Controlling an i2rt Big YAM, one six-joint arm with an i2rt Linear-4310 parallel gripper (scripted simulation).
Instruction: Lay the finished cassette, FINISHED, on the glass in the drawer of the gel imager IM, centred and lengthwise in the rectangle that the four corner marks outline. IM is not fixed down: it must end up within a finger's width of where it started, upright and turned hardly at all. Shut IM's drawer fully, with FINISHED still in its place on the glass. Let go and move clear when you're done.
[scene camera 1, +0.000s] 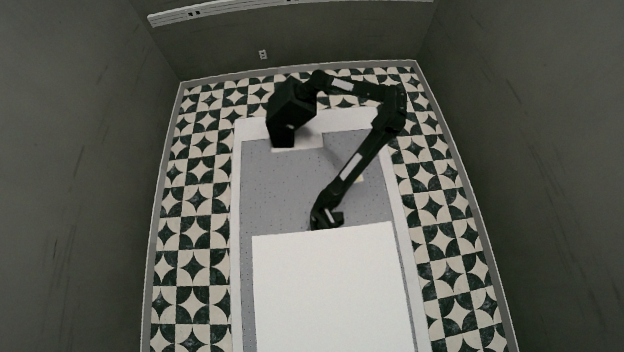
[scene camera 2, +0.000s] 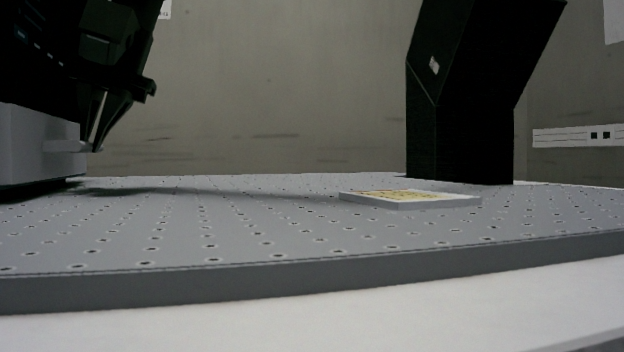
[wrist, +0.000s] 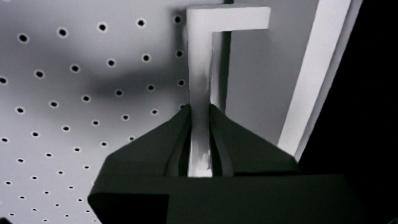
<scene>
I see my gripper (scene camera 2: 88, 150) and a gel imager IM (scene camera 1: 344, 282).
The gel imager IM is seen too in scene camera 2 (scene camera 2: 40, 40) and in the wrist view (wrist: 344, 133). My gripper is seen too in the wrist view (wrist: 200, 112).
</scene>
